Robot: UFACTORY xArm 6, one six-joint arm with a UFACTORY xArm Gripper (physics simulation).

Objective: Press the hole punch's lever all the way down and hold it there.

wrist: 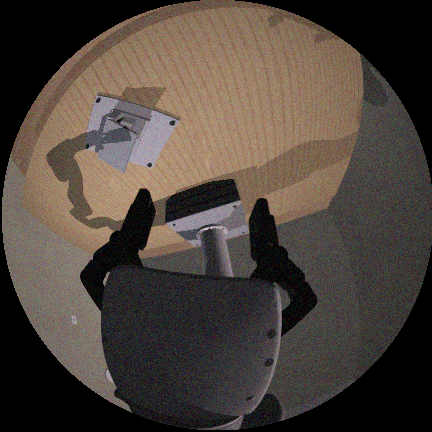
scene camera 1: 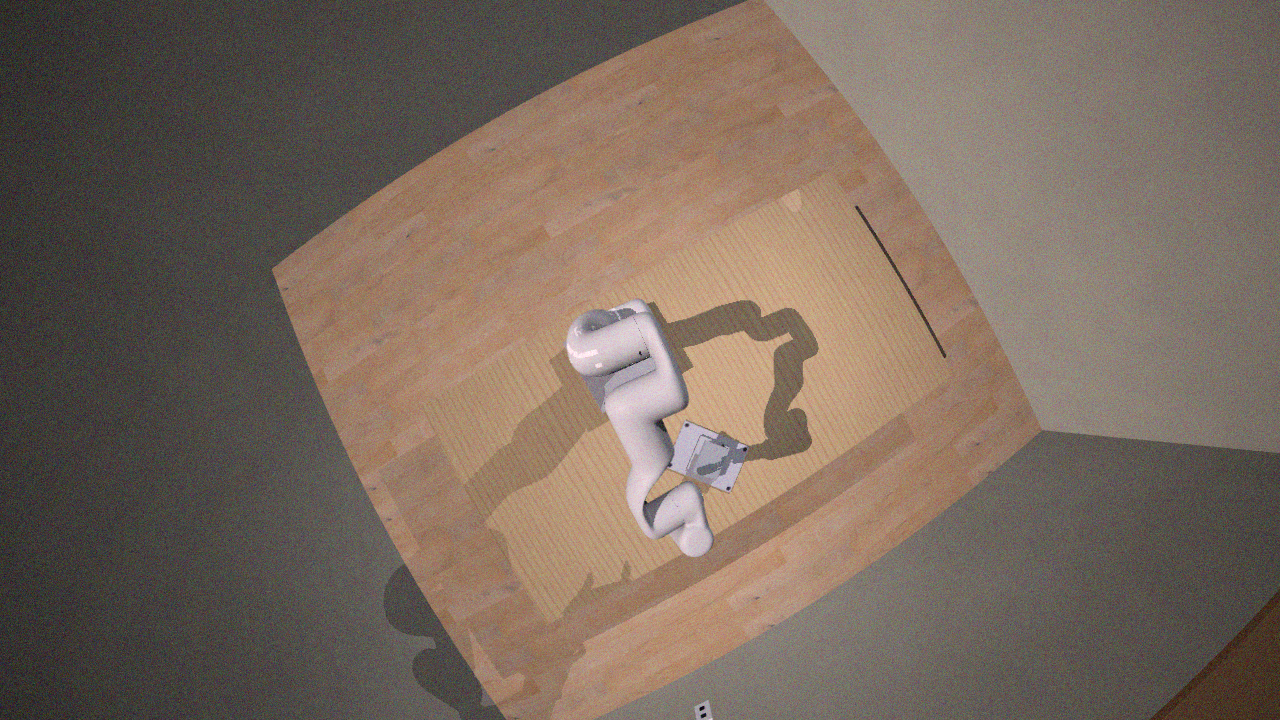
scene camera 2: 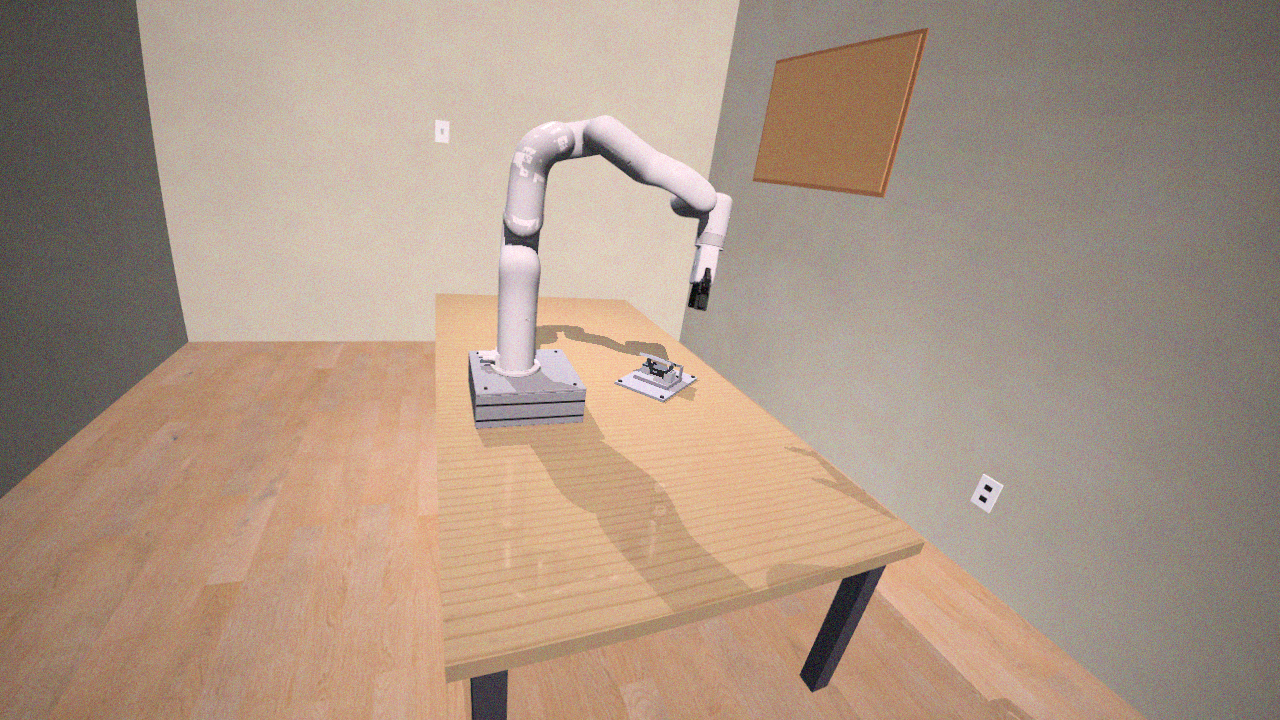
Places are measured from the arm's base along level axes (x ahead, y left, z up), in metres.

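Pixels of known places: gripper, fingertip midpoint: (wrist: 201,203) (scene camera 2: 696,309); arm's base at its link origin: (wrist: 211,231) (scene camera 2: 515,366).
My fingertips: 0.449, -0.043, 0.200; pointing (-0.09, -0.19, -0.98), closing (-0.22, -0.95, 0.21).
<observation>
Ahead of a thing's pixels: the offset from my fingertips to its top centre, as dx, dy, dz. "pt": to the spot under its first point. Level surfaces: height alone.
The hole punch {pt -0.021, +0.182, -0.213} (scene camera 1: 709,456) (scene camera 2: 663,370) stands on a pale square base plate {pt -0.097, +0.138, -0.286} (scene camera 1: 685,437) (scene camera 2: 633,385) (wrist: 161,134) with dark corner screws. In the wrist view its flat grey lever {-0.006, +0.182, -0.200} (wrist: 116,154) is at the upper left and sticks out past the plate's edge, so it looks raised and tilted. The arm's shadow falls across the punch. My gripper (scene camera 2: 699,308) (wrist: 201,203) is open and empty, its black fingers wide apart. It hangs high above the table, to the side of the punch, touching nothing. In scene camera 1 the arm hides the gripper.
The wooden table {dz -0.294} (scene camera 1: 859,295) (scene camera 2: 554,537) (wrist: 225,75) carries the arm's grey box base (scene camera 2: 528,407) (wrist: 232,215), which stands beside the punch. A wall with a cork board (scene camera 2: 836,111) and an outlet (scene camera 2: 986,493) runs along the table's far side.
</observation>
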